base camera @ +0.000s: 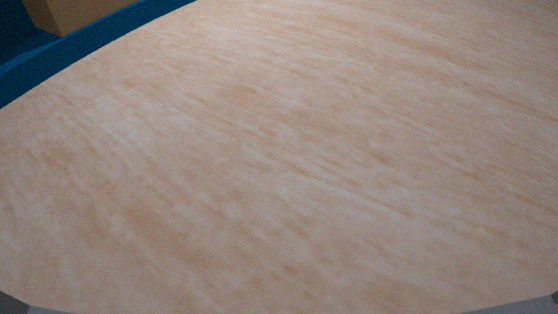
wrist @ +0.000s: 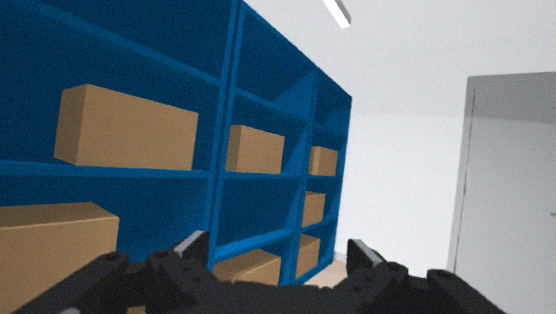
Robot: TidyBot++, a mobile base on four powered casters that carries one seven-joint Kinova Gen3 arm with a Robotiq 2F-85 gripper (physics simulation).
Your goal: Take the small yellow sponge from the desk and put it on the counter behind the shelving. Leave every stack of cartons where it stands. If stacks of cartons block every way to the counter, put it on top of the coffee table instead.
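Frame: origin at the arm's base, x left, y ahead, z down, level; centimetres.
Where they show: gripper, fingertip midpoint: (wrist: 277, 250).
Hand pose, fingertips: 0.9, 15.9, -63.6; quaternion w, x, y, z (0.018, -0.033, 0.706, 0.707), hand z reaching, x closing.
Observation:
Each offset is from my fingertips to the top centre of the thing, as dx, dy, dz. "spot": to the spot under its first point. Level surfaces: height alone.
The blue shelving (wrist: 214, 200) (base camera: 90, 52) runs along the left of the wrist view and away toward the white wall; its base shows at the top left of the base camera view. My gripper (wrist: 277, 250) is open and empty, with its fingers wide apart at the bottom of the wrist view. The yellow sponge, the desk, the counter and the coffee table do not show in either view.
Brown boxes @(+63.8, +88.9, -22.8) (wrist: 135, 132) @(+20.8, +149.7, -22.8) (wrist: 257, 150) @(spot: +57.5, +72.6, +91.4) (base camera: 75, 15) sit on the shelves. The pale wood-look floor @(dz +103.3) (base camera: 300, 165) (wrist: 327, 272) extends ahead beside the shelving. A grey door (wrist: 510, 200) in its frame stands at the right. A ceiling light (wrist: 338, 12) hangs above.

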